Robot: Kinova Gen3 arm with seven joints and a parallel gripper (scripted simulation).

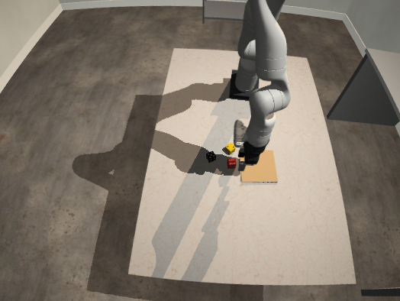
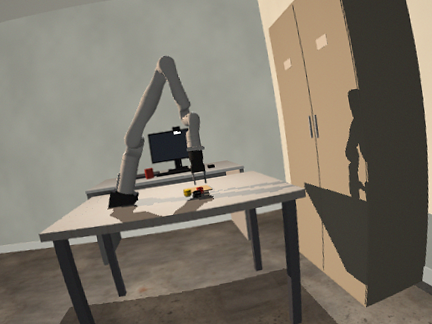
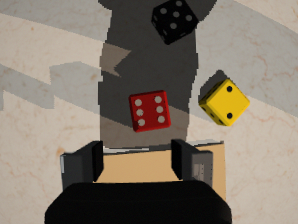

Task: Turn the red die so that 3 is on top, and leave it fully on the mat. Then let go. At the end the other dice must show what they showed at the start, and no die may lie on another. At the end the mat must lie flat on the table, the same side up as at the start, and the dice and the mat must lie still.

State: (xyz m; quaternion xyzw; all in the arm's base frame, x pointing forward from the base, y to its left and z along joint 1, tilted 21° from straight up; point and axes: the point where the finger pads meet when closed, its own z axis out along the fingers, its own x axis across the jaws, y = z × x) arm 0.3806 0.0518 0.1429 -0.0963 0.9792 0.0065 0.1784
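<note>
Now: the red die 40 mm below my hand and 30 mm to the right of it. Also, from my hand: tan mat: 70 mm to the left, 60 mm below, 30 mm behind; then black die: 120 mm to the right, 40 mm below, 10 mm behind; then yellow die: 70 mm behind, 50 mm to the right, 40 mm below.
</note>
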